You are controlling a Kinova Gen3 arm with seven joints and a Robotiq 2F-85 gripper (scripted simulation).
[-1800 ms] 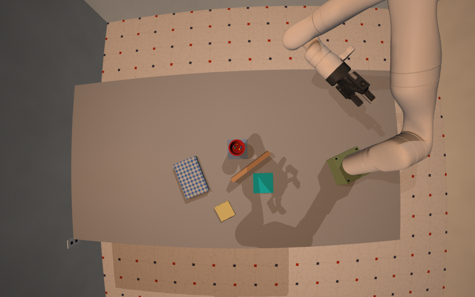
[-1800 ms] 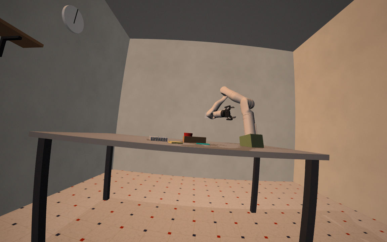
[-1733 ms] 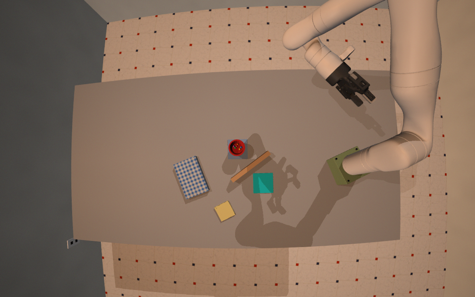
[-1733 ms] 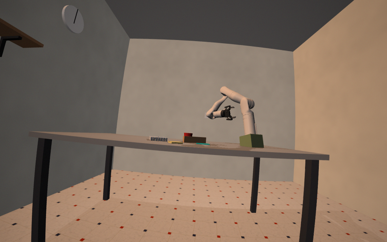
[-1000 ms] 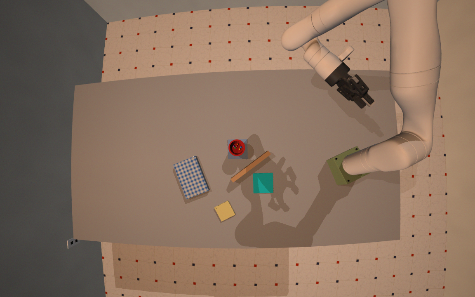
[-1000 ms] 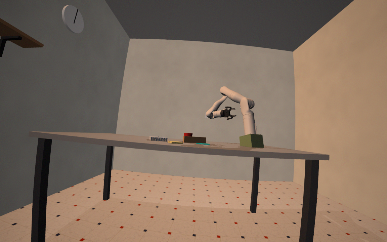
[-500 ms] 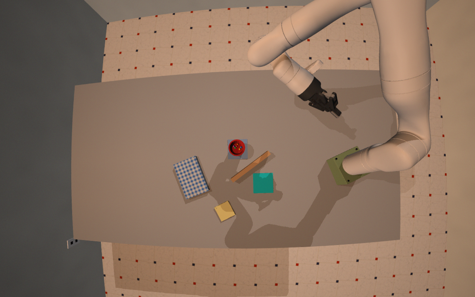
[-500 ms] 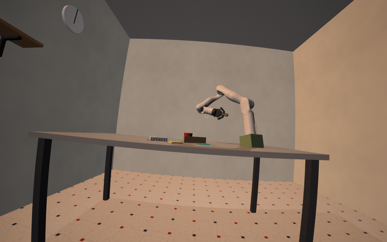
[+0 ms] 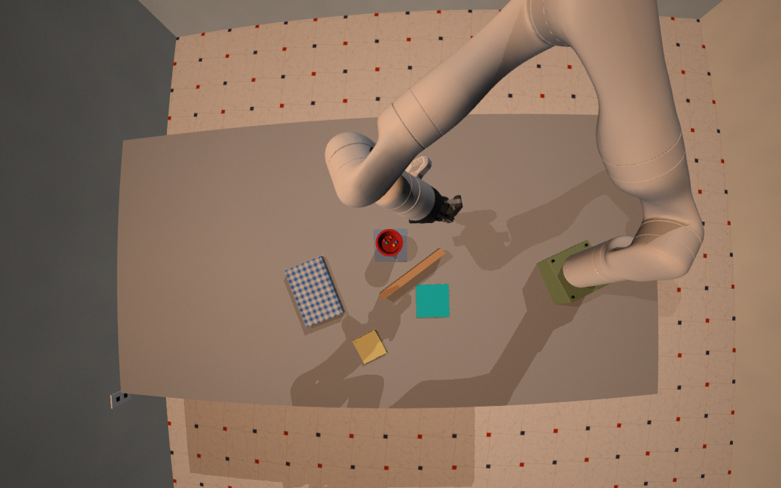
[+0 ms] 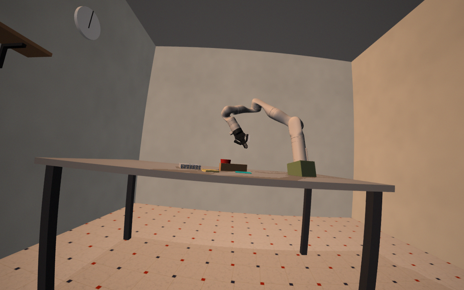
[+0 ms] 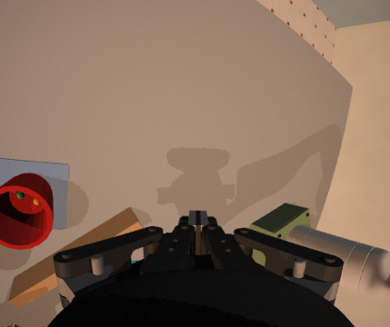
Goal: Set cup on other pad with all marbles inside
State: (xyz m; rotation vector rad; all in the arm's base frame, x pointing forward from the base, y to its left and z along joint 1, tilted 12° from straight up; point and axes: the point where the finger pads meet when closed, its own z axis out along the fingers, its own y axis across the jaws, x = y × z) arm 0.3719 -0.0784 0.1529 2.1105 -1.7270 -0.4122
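Now: the red cup 16 cm below my hand, 13 cm ahead of it and 6 cm to the left of it. Also, from my hand: blue-checked box: 35 cm ahead, 22 cm to the left, 17 cm below; orange rail: 17 cm below, 14 cm to the left, 7 cm ahead.
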